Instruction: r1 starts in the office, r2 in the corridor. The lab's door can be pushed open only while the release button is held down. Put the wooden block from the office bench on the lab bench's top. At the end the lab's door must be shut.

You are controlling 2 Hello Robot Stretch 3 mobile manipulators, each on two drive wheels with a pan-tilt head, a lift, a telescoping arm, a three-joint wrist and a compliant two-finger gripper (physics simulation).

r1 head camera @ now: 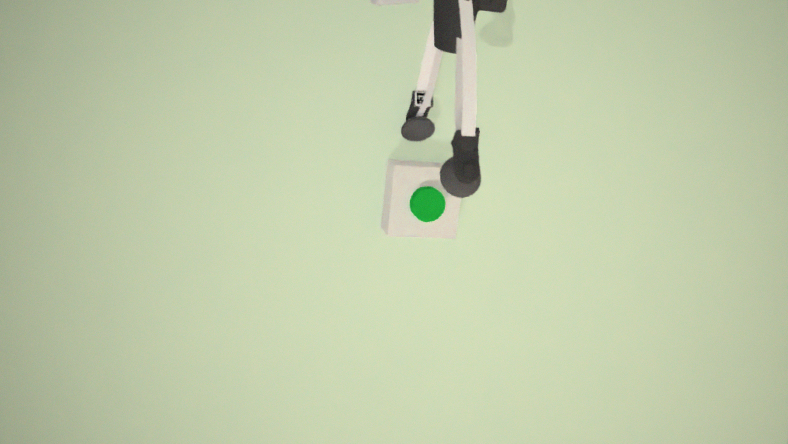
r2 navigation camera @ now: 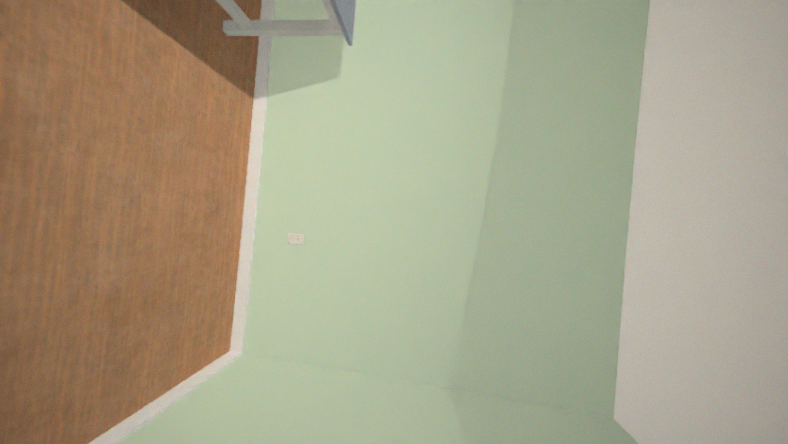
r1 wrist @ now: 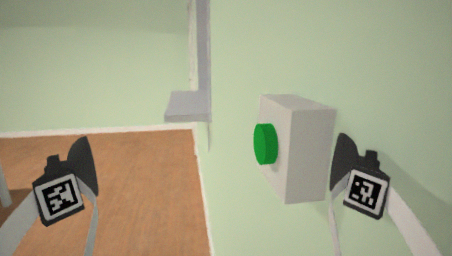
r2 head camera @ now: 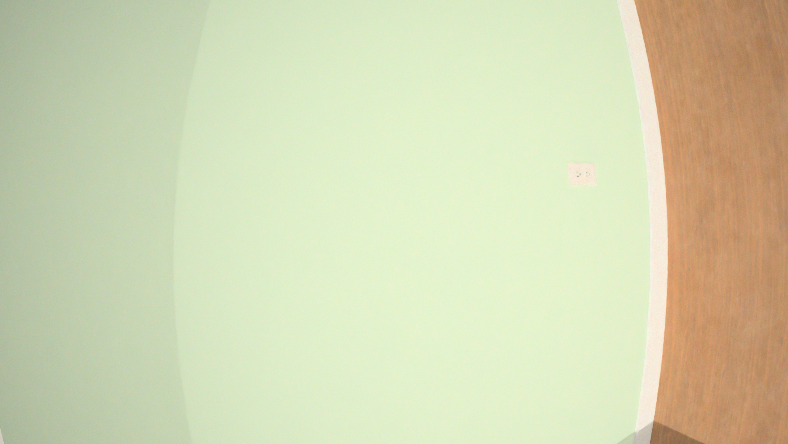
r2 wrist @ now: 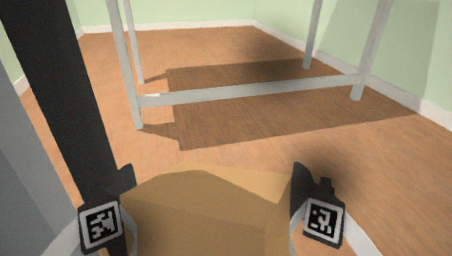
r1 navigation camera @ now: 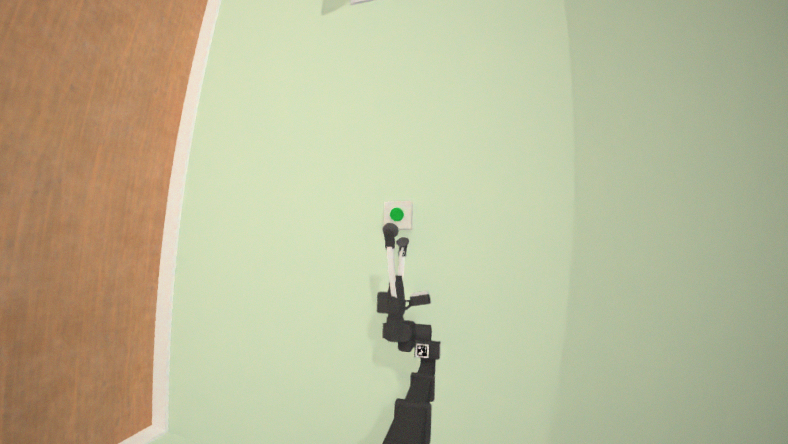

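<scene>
The green release button [r1 head camera: 427, 204] [r1 navigation camera: 396, 214] [r1 wrist: 266, 144] stands out from its pale box on the wall. My r1 gripper [r1 head camera: 439, 152] [r1 navigation camera: 396, 236] [r1 wrist: 214, 165] is open beside the box, its fingertips off the button. My r2 gripper [r2 wrist: 212, 185] is shut on the wooden block [r2 wrist: 200, 220], held above the floor. A bench, probably the lab bench, shows its leg frame [r2 wrist: 250, 91] ahead in the r2 wrist view, and part of its top [r2 navigation camera: 345, 19] in the r2 navigation view. A grey panel [r2 wrist: 25, 180], perhaps the lab's door, is at the left; whether it is shut, I cannot tell.
A grey ledge [r1 wrist: 187, 106] juts from the wall beyond the button box. A black bar [r2 wrist: 65, 100] crosses the left of the r2 wrist view. Green walls with white baseboards [r1 navigation camera: 176, 193] [r2 head camera: 653, 165] [r2 navigation camera: 250, 193] border the wooden floor. A wall socket [r2 head camera: 582, 174] [r2 navigation camera: 296, 238] is low on r2's wall.
</scene>
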